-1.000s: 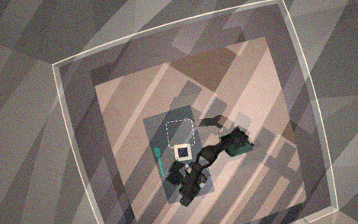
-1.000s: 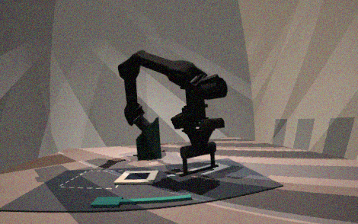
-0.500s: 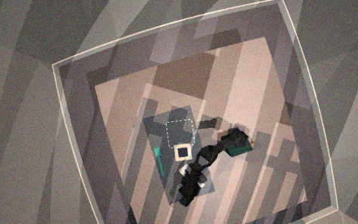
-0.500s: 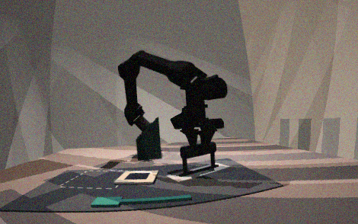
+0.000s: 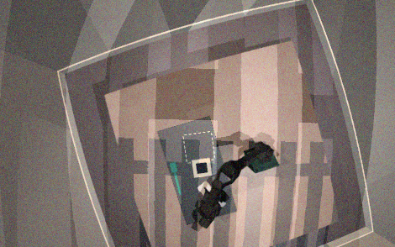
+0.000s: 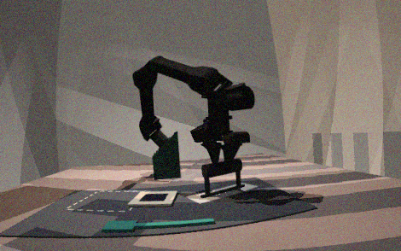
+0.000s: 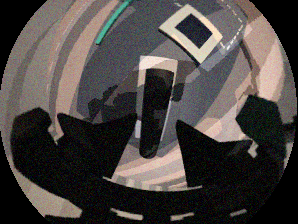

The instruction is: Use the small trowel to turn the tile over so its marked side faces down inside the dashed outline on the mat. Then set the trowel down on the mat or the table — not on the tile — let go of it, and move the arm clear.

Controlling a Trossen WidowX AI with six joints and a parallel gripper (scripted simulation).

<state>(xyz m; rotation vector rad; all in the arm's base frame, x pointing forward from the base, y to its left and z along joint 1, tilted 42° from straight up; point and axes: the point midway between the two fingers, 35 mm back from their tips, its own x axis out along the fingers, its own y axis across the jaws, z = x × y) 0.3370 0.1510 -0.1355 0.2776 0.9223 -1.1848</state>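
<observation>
Now: gripper tip 20 mm short of the small trowel, 20 mm to the left of it and 30 mm above it. Round my gripper tip: tile: 30 mm ahead, 190 mm to the right, 60 mm below; then dark mat: 60 mm ahead, 160 mm to the right, 90 mm below; then green paddle-shaped trowel: 200 mm ahead, 170 mm to the right, 70 mm below.
</observation>
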